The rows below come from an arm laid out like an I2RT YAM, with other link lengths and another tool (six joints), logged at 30 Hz.
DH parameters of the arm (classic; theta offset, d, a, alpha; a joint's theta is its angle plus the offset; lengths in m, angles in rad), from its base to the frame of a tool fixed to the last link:
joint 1: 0 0.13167 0.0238 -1.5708
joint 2: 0 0 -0.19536 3.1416
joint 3: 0.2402 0 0.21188 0
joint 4: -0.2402 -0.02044 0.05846 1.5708
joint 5: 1.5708 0.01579 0 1.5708
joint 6: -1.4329 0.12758 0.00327 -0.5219
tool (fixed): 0 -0.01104 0 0
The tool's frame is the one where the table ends.
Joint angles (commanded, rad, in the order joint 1, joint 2, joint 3, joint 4, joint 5, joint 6), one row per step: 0.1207, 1.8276, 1.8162, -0.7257, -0.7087, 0.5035; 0.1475, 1.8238, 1.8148, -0.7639, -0.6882, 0.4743; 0.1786, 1.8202, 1.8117, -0.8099, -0.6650, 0.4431; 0.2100, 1.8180, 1.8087, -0.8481, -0.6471, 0.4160; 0.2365, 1.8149, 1.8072, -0.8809, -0.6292, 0.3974; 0.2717, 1.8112, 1.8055, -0.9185, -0.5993, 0.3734; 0.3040, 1.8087, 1.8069, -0.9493, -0.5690, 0.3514; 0.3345, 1.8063, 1.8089, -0.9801, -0.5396, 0.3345
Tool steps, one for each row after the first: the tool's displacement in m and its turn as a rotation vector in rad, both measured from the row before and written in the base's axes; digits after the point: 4 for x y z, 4 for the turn. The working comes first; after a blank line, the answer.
Tool pose at each row, in the base's axes (x y z in m, rotation vector in rad; the steps are taken from these numbers as rounded here): 0.3669, 0.1443, 0.2629, -2.6530, 0.3992, -0.5727; 0.3595, 0.1519, 0.2589, -2.6899, 0.3599, -0.5585; 0.3502, 0.1602, 0.2536, -2.7339, 0.3140, -0.5342; 0.3412, 0.1688, 0.2489, -2.7701, 0.2629, -0.5113; 0.3334, 0.1754, 0.2456, -2.8007, 0.2240, -0.4920; 0.3238, 0.1833, 0.2415, -2.8421, 0.1732, -0.4773; 0.3156, 0.1900, 0.2385, -2.8786, 0.1245, -0.4736; 0.3075, 0.1958, 0.2358, -2.9136, 0.0809, -0.4665

-0.0074, 0.0076, -0.0040, -0.0323, 0.0128, 0.0272; -0.0093, 0.0083, -0.0053, -0.0374, 0.0202, 0.0322; -0.0090, 0.0086, -0.0047, -0.0315, 0.0167, 0.0354; -0.0078, 0.0066, -0.0033, -0.0272, 0.0145, 0.0264; -0.0096, 0.0079, -0.0041, -0.0400, 0.0121, 0.0322; -0.0082, 0.0067, -0.0030, -0.0380, 0.0041, 0.0292; -0.0081, 0.0058, -0.0027, -0.0362, 0.0065, 0.0256
